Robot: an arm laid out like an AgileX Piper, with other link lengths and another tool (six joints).
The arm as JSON. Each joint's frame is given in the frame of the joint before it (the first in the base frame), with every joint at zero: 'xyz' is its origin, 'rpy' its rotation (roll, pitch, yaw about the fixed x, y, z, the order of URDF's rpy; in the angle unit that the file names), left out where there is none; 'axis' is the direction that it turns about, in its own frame. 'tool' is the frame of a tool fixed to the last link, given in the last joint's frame.
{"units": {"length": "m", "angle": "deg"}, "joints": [
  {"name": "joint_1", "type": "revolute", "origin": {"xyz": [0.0, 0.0, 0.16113]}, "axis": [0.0, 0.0, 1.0]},
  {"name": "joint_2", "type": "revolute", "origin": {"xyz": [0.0, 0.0, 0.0], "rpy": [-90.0, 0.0, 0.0]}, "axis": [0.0, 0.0, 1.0]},
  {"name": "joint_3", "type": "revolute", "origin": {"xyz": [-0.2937, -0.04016, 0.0]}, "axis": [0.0, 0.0, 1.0]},
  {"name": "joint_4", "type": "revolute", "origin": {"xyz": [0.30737, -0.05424, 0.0], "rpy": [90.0, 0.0, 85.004]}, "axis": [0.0, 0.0, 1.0]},
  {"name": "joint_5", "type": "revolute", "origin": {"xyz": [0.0, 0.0, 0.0], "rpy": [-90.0, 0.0, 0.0]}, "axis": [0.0, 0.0, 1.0]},
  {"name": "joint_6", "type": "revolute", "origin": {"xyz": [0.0, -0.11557, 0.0], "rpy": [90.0, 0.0, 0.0]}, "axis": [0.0, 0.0, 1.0]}
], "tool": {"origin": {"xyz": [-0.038, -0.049, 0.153], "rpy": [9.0, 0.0, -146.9]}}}
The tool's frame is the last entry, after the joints.
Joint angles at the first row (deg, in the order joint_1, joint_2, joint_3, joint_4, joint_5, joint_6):
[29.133, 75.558, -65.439, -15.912, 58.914, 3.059]
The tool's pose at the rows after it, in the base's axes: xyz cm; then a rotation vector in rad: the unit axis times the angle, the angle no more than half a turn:
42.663 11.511 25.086 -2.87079 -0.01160 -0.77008
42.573 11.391 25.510 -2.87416 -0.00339 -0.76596
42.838 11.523 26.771 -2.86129 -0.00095 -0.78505
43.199 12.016 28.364 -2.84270 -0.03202 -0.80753
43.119 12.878 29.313 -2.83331 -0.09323 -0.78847
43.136 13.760 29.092 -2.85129 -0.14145 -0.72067
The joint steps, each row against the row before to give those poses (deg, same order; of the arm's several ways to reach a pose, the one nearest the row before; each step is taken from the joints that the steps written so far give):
[0.001, -0.001, -0.023, 0.000, 0.117, 0.001]
[-0.001, 0.000, -0.900, 0.091, 1.150, 0.000]
[0.001, 0.000, -1.858, 0.112, 0.893, -0.232]
[0.000, 0.002, -2.270, 0.545, 0.742, -1.696]
[-0.002, 0.242, -2.211, 1.837, 1.598, -3.398]
[0.002, 2.119, -3.013, 1.903, 2.951, -2.947]

